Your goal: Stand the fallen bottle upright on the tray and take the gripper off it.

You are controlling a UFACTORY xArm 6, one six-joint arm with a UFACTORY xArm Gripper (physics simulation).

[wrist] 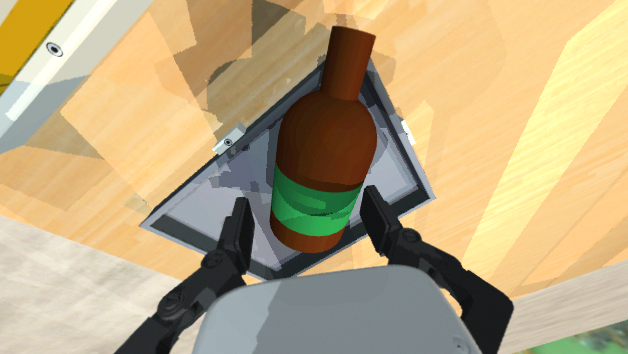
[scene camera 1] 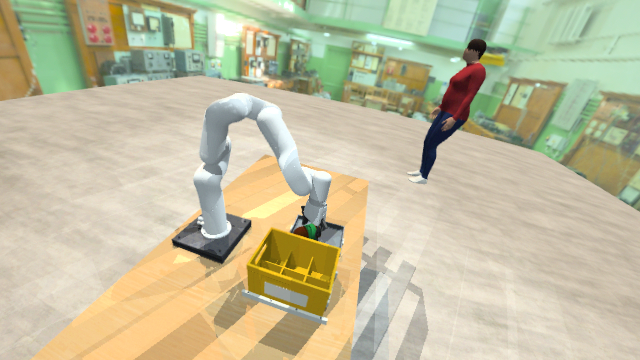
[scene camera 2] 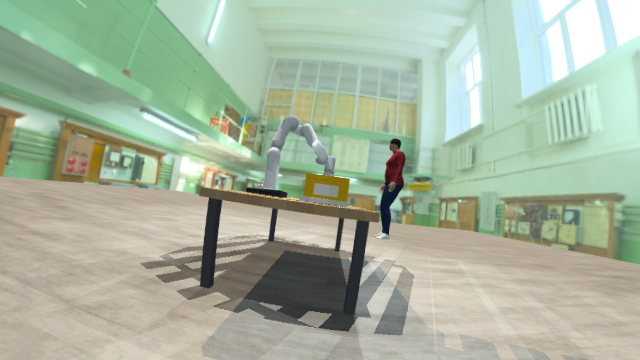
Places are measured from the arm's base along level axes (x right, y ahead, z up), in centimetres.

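Where they show: gripper, fingertip midpoint: (wrist: 308, 204) (scene camera 1: 310, 229); arm's base at its link origin: (scene camera 1: 216, 229) (scene camera 2: 269, 190).
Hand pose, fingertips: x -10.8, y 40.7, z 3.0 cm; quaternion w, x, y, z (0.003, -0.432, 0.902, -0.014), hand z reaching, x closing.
Note:
Each offset is from my fingertips to the centre of the thing.
The brown bottle with a green band @[dx +1.4, dy -3.2, dz -2.5 cm] (scene camera 1: 301, 231) (wrist: 325, 145) lies on its side on the grey tray (scene camera 1: 335, 235) (wrist: 210, 200), its neck reaching over the tray's rim at the side towards the crate. My gripper (scene camera 1: 314, 226) (wrist: 308, 204) is open. In the wrist view its black fingers stand on either side of the bottle's lower part, around the green band and base, with gaps at both sides. In scene camera 2 the tray and the bottle do not show, and the crate stands in front of that area.
A yellow crate with compartments @[dx +25.4, dy -1.4, dz +2.0 cm] (scene camera 1: 255, 282) (scene camera 2: 310, 185) (wrist: 30, 25) stands beside the tray on a pale base (scene camera 1: 285, 306) (wrist: 75, 65). The arm's black base plate (scene camera 1: 200, 245) (scene camera 2: 255, 190) is on the wooden table. A person in red (scene camera 1: 465, 90) (scene camera 2: 395, 167) stands beyond the table.

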